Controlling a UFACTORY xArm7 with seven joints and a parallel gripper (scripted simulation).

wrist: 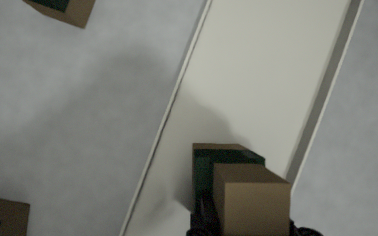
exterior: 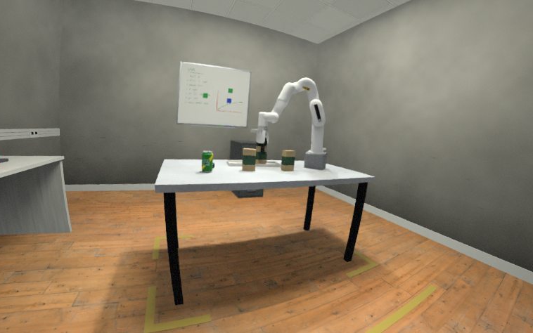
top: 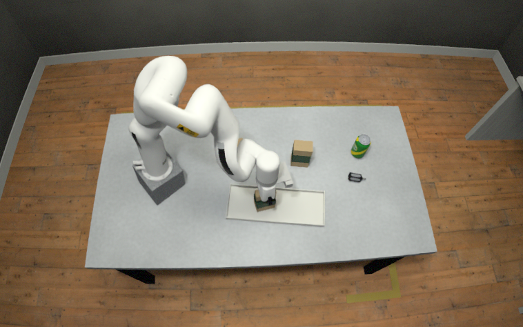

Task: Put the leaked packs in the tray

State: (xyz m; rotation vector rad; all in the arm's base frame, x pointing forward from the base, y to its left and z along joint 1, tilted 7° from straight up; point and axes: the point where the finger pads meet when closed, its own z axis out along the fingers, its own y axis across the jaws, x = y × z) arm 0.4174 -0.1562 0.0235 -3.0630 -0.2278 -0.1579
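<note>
The white tray is 50 mm ahead of my hand, 10 mm to the right of it and 110 mm below it. From my hand the other things lie so: green soda can (450 mm ahead, 200 mm to the left, 50 mm below).
</note>
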